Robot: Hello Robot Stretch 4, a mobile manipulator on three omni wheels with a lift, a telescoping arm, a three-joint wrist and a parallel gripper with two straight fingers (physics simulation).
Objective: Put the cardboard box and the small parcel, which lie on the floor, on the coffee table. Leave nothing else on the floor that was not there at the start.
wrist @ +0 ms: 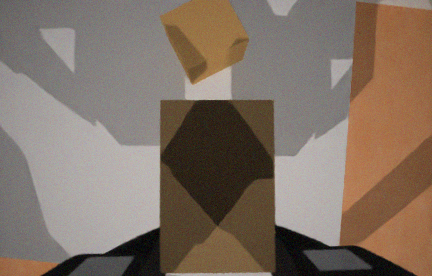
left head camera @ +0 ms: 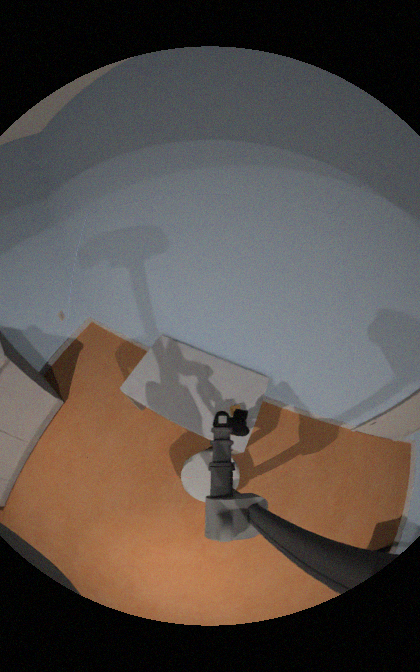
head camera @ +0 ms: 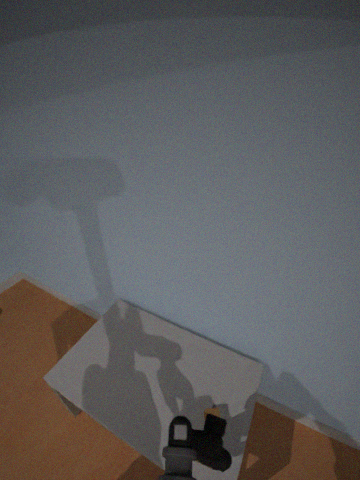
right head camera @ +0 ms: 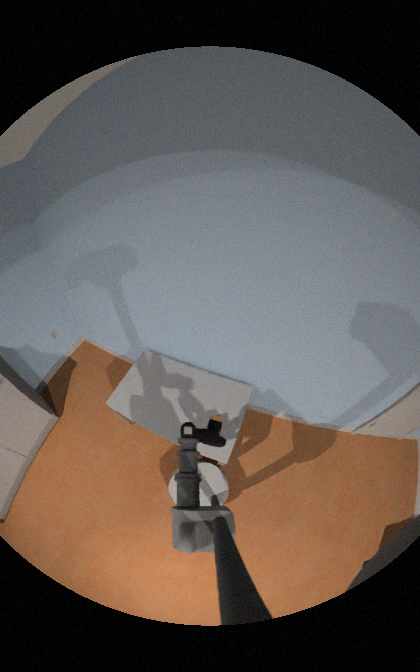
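Where they show: gripper, fingertip midpoint: (wrist: 217, 244); robot's base, link origin: (right head camera: 199, 486).
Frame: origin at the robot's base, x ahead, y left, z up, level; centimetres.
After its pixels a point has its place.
The cardboard box (wrist: 217, 200) @[x 30.2, y -9.7, z 54.4 cm] is a tan block, held upright between the two fingers in the wrist view. My gripper (wrist: 217, 244) @[x 27.3, y -8.7, z 51.9 cm] is shut on it. The box hangs over the coffee table (head camera: 220, 365) @[x 65.3, y -17.9, z 42.3 cm] (left head camera: 237, 382) (right head camera: 222, 397) @[x 59.3, y -17.6, z 42.3 cm] (wrist: 310, 200) @[x 25.2, y -17.8, z 42.3 cm], whose pale grey top shows beneath it. The gap between box and table top cannot be measured. The small parcel (head camera: 212, 412) @[x 43.4, y -12.5, z 47.3 cm] (left head camera: 235, 409) (right head camera: 217, 419) @[x 42.5, y -13.3, z 47.3 cm] (wrist: 210, 37) @[x 41.5, y -12.9, z 47.3 cm], an orange-yellow block, lies on the table top, just beyond the held box in the wrist view. In the head views the wrist hides the held box and the fingers.
The blue wall (head camera: 225, 200) @[x 82.6, y -11.5, z 120.5 cm] (left head camera: 250, 250) (right head camera: 240, 260) @[x 78.1, y -21.9, z 124.5 cm] runs along the far long side of the table. A pale cabinet (left head camera: 25, 420) (right head camera: 22, 435) @[x 5.4, y 162.1, z 30.6 cm] stands at the left. Another pale piece (left head camera: 400, 417) (right head camera: 395, 412) @[x 16.6, y -159.8, z 50.8 cm] shows at the right edge, against the wall. The orange floor (left head camera: 115, 500) (right head camera: 110, 515) @[x -38.4, y 72.6, z -2.7 cm] lies on the near side.
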